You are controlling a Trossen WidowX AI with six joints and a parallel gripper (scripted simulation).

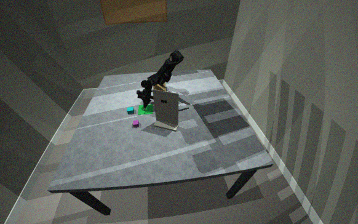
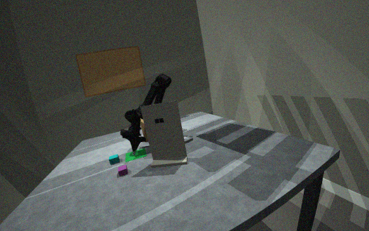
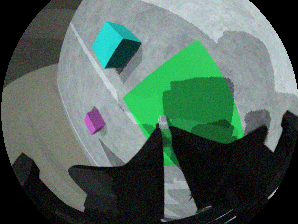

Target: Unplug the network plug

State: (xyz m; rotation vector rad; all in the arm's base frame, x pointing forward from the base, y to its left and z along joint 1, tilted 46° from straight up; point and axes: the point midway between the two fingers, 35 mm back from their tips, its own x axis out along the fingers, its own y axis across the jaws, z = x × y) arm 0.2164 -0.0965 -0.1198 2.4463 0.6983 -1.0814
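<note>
The green marked square is 20 mm below my gripper tip and 10 mm behind it. From my gripper tip the other things lie so: cyan cube 120 mm to the right, 10 mm below, 10 mm behind; then magenta cube 150 mm ahead, 80 mm to the right, 10 mm below; then network plug right at my gripper tip.
</note>
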